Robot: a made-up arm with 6 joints.
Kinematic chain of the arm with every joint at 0, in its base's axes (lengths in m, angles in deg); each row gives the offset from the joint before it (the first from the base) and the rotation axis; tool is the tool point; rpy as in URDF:
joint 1: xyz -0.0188 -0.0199 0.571 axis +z
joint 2: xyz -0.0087 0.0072 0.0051 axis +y
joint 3: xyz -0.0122 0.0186 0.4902 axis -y
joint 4: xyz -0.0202 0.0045 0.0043 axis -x
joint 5: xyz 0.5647 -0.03 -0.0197 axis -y
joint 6: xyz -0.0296 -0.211 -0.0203 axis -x
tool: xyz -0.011 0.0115 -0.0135 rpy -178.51 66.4 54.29
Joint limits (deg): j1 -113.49..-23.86 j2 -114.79..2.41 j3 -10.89..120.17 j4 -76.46..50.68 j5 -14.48..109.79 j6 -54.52..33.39
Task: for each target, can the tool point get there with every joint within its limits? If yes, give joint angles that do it. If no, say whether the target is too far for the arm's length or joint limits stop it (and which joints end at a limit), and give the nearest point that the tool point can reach.
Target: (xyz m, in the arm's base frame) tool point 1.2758 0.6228 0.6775
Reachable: no: too far | nearest point 0.4599 0.9616 0.6762 | short by 0.883 m
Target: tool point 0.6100 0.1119 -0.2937
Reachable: no: joint limits stop it (at a limit: joint 1, joint 2, joint 3, joint 4, joint 5, joint 6) | nearest point 0.1008 0.5882 -0.1419 | short by 0.714 m
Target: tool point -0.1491 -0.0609 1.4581
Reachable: yes | joints -65.85 -34.27 43.36 -29.02 37.16 -1.87
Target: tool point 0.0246 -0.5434 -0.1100
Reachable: no: joint limits stop it (at a limit: joint 2, joint 3, joint 4, joint 6) | nearest point 0.0237 -0.5326 0.6969 | short by 0.807 m
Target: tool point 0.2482 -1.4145 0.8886
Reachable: no: too far | nearest point 0.1006 -0.6436 0.9869 | short by 0.791 m
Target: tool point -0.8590 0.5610 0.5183
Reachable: yes | joints -44.85 -84.58 93.42 39.69 0.07 0.86
